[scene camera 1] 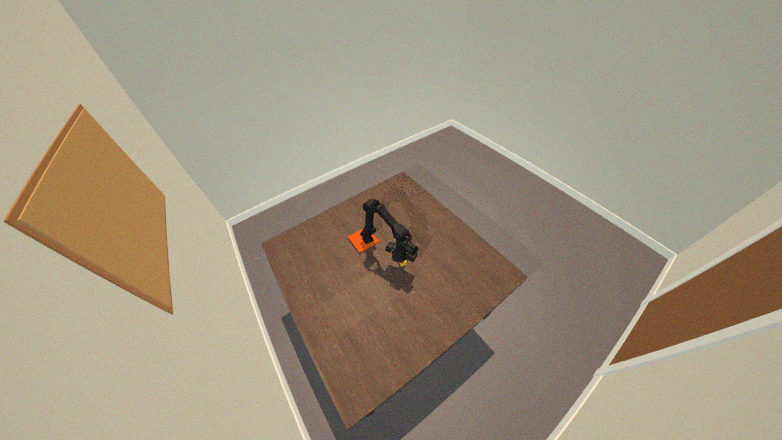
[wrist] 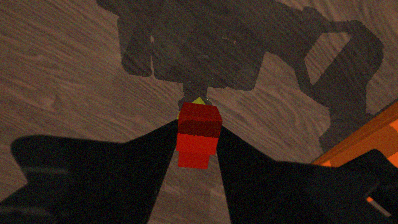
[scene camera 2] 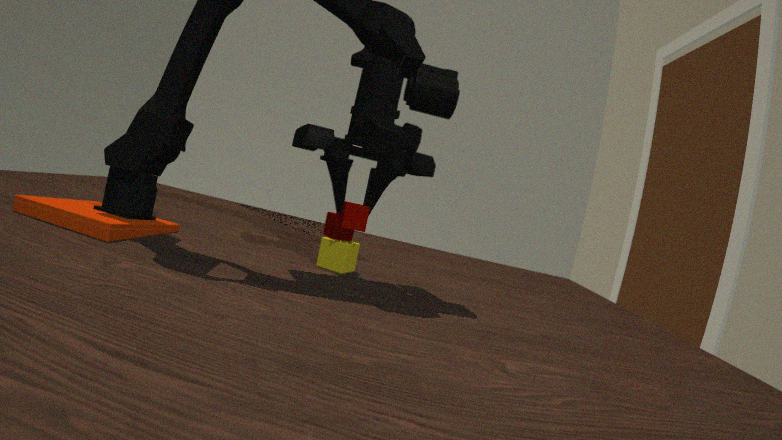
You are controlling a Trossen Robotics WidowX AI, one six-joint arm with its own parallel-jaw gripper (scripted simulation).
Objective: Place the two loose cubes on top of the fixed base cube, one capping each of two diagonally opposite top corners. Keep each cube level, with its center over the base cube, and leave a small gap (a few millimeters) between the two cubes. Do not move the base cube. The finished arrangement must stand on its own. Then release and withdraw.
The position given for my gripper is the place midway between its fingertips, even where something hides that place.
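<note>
In my gripper (scene camera 2: 351, 215) (wrist: 198, 126), which shows in both of those views, I hold a red cube (scene camera 2: 354, 216). There is a yellow base cube (scene camera 2: 337, 255) here too.
</note>
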